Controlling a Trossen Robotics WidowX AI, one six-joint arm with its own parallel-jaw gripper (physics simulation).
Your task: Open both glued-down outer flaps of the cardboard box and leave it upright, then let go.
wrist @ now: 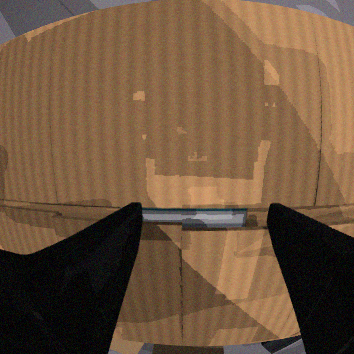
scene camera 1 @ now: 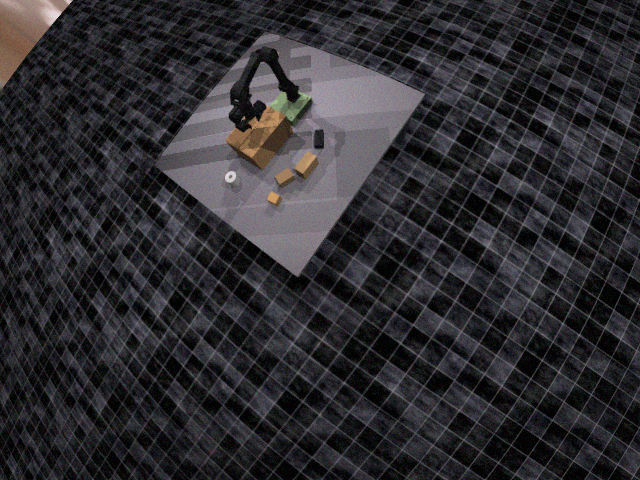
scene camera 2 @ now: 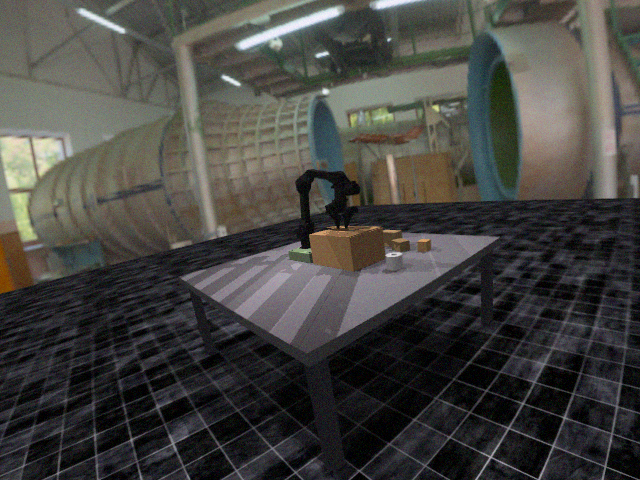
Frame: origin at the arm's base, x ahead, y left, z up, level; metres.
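Seen in the pictures: gripper, between the fingertips: (wrist: 206, 212) (scene camera 1: 254, 124) (scene camera 2: 342, 228); arm's base, origin of its link: (scene camera 1: 293, 97) (scene camera 2: 307, 247).
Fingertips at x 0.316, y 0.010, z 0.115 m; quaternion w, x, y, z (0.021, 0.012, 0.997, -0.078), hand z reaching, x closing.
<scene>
Offsets run from my fingertips to a thing's top centre. "spot": to the spot under its first point. Level surfaces: height alone.
The cardboard box @[dx +0.011, dy +0.004, dz +0.002 m] (scene camera 1: 276, 140) (scene camera 2: 330, 251) stands upright on the table. Its top looks closed. In the wrist view one wide flap @[spot: dx +0.002, dy -0.050, dz -0.011 m] (wrist: 200, 100) lies about flat on the far side of a narrow gap, and another flap @[spot: dx -0.003, dy +0.057, dz -0.004 m] (wrist: 207, 300) lies on the near side. A grey-blue strip shows in the gap between them. Whether glue still holds either flap cannot be seen. My gripper (scene camera 1: 251, 119) (scene camera 2: 342, 227) (wrist: 206, 212) points down at the top of the box, close over the gap. Its fingers are apart with nothing held; whether the tips touch the cardboard is unclear.
A white roll @[dx +0.304, dy +0.008, dz -0.106 m] (scene camera 1: 230, 177) (scene camera 2: 393, 261) stands beside the box. Three brown blocks @[dx +0.010, dy +0.343, dz -0.087 m] (scene camera 1: 306, 164) @[dx +0.129, dy +0.276, dz -0.117 m] (scene camera 1: 284, 177) @[dx +0.260, dy +0.304, dz -0.117 m] (scene camera 1: 274, 198) and a black object @[dx -0.170, dy +0.288, dz -0.133 m] (scene camera 1: 318, 138) lie on the table @[dz -0.167 m] (scene camera 1: 382, 103) (scene camera 2: 289, 310). The arm's base stands on a green plate (scene camera 1: 292, 112) (scene camera 2: 298, 254) against the box's side.
</scene>
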